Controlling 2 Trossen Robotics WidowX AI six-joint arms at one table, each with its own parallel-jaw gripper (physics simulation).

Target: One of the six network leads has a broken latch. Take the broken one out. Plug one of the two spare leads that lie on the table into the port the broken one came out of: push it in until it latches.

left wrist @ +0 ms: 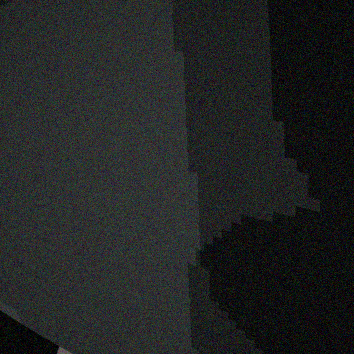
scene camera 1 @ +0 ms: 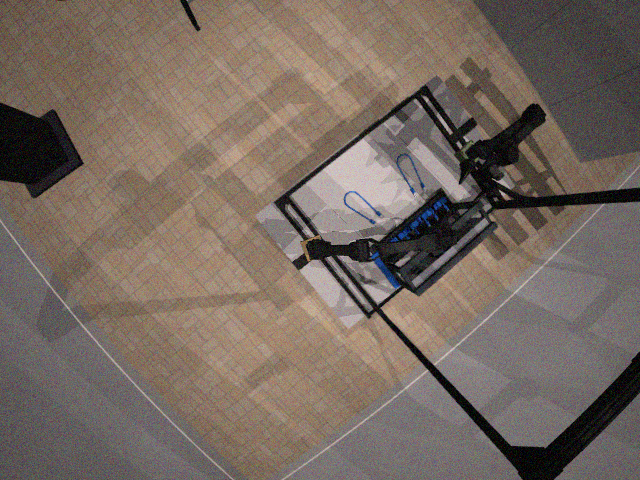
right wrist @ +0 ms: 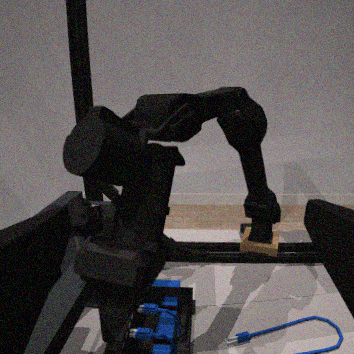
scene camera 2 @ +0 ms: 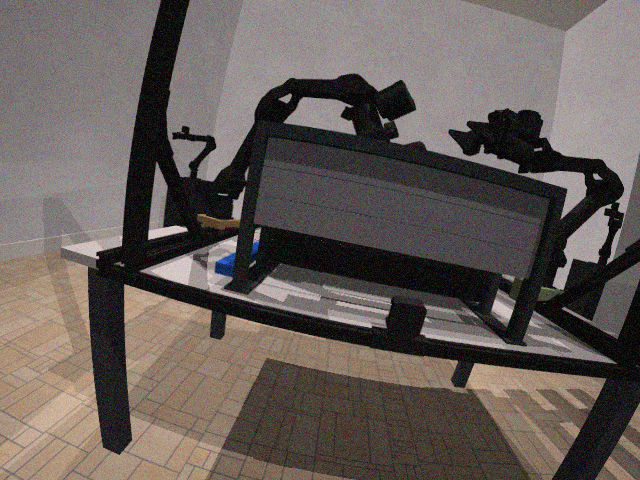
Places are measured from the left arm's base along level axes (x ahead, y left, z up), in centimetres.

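Pixels of known places: left gripper, fingertip midpoint: [right wrist: 120, 324]; right gripper, fingertip midpoint: [scene camera 1: 466, 193] [right wrist: 188, 215] [scene camera 2: 457, 127]; left arm's base, origin of the base link: [scene camera 1: 313, 248] [right wrist: 260, 236] [scene camera 2: 219, 217]; right arm's base, origin of the base link: [scene camera 1: 472, 153].
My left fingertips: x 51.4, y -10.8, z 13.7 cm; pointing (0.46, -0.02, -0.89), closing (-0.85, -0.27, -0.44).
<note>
Ahead of a thing's pixels: the offset from my left fingertips to its middle. "spot": to the spot under its first point.
Two blue spare leads lie curved on the table; the plug of one spare lead {spot: dy +14.5, dx -14.4, dz -17.0 cm} [scene camera 1: 379, 213] [right wrist: 243, 337] and the plug of the other spare lead {dy +18.6, dx +12.9, dz -17.2 cm} [scene camera 1: 422, 184] show in scene camera 1. Blue network leads [scene camera 1: 421, 219] [right wrist: 165, 325] sit in a row along the black unit; which latch is broken cannot be told. My left gripper [right wrist: 120, 324] is open and points down beside this row; scene camera 2 hides its fingers behind the rack. The left wrist view is mostly a dark surface. My right gripper [scene camera 2: 459, 130] [right wrist: 188, 215] is open and empty, high at the table's right side.
A grey rack frame [scene camera 2: 403, 147] stands along the table edge in front of the unit. A blue block [scene camera 1: 386, 272] [scene camera 2: 225, 266] lies beside the rack's left end. Black rails [scene camera 1: 356, 140] edge the table, and a black upright post [scene camera 2: 139, 155] rises at its left.
</note>
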